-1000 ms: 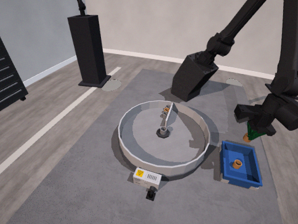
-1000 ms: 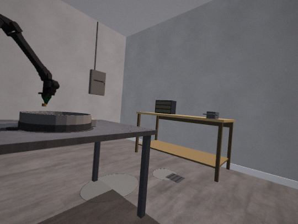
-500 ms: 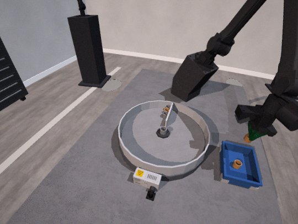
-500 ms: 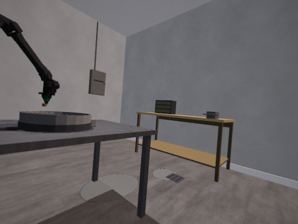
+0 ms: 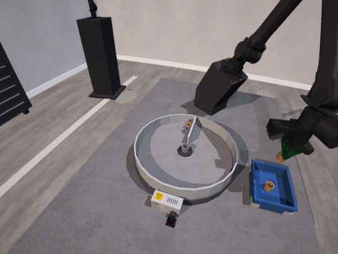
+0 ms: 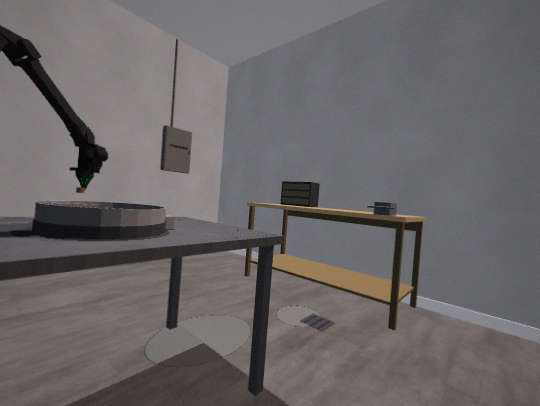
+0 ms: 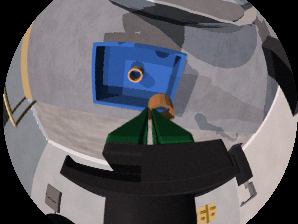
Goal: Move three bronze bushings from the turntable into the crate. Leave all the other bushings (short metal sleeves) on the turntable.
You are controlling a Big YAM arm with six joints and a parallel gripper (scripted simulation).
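Right now the blue crate is 4 cm ahead of my hand, 1 cm to the right of it and 13 cm below it. The rest, counted from my hand: round turntable (6 cm behind, 36 cm to the right, 10 cm below).
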